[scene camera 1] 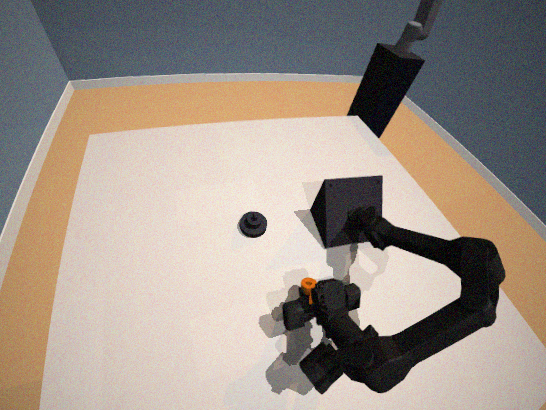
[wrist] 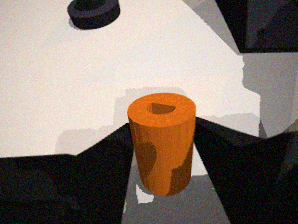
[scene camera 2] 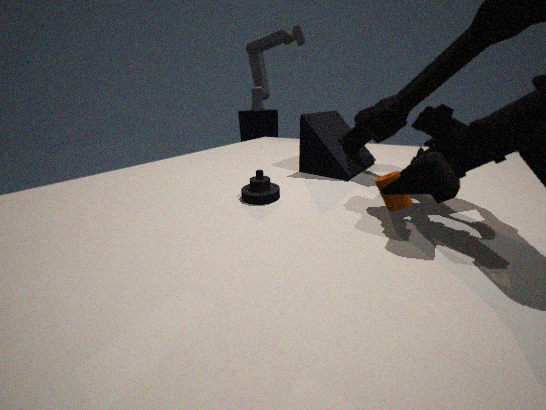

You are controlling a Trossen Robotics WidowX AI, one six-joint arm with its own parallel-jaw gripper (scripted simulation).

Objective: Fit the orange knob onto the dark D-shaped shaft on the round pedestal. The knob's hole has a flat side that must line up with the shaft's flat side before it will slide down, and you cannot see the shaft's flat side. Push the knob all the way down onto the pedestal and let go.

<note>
In view: my gripper (scene camera 2: 385,188), an orange knob (wrist: 162,125) and a round dark pedestal (scene camera 2: 260,191).
My gripper shows as well in scene camera 1 (scene camera 1: 307,286) and in the wrist view (wrist: 161,125).
</note>
